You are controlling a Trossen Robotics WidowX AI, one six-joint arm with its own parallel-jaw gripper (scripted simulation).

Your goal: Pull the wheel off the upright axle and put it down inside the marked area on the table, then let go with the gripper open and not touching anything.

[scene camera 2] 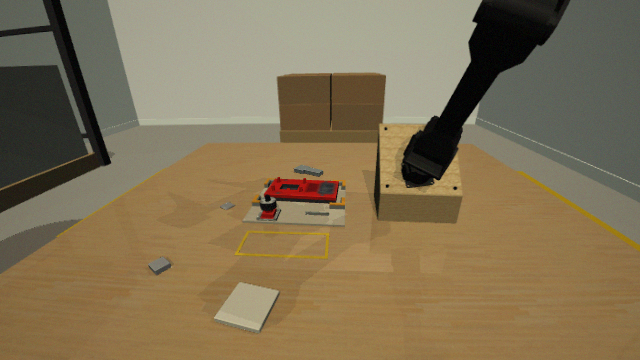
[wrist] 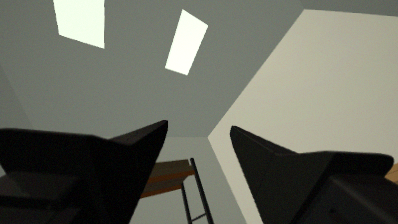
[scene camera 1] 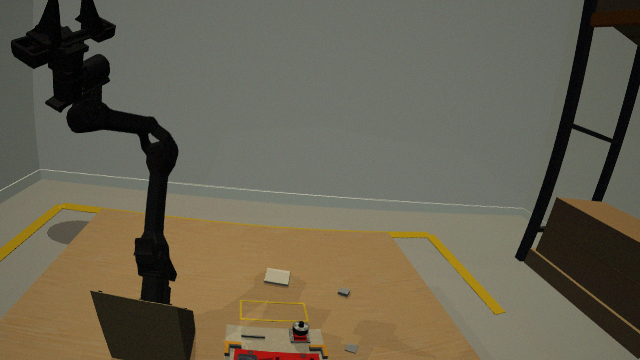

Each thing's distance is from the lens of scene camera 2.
red fixture (scene camera 2: 292,190): 74 cm
white flat pad (scene camera 2: 248,307): 46 cm
grey baseplate (scene camera 2: 288,213): 67 cm
The marked spots on the grey baseplate and the white flat pad are 29 cm apart.
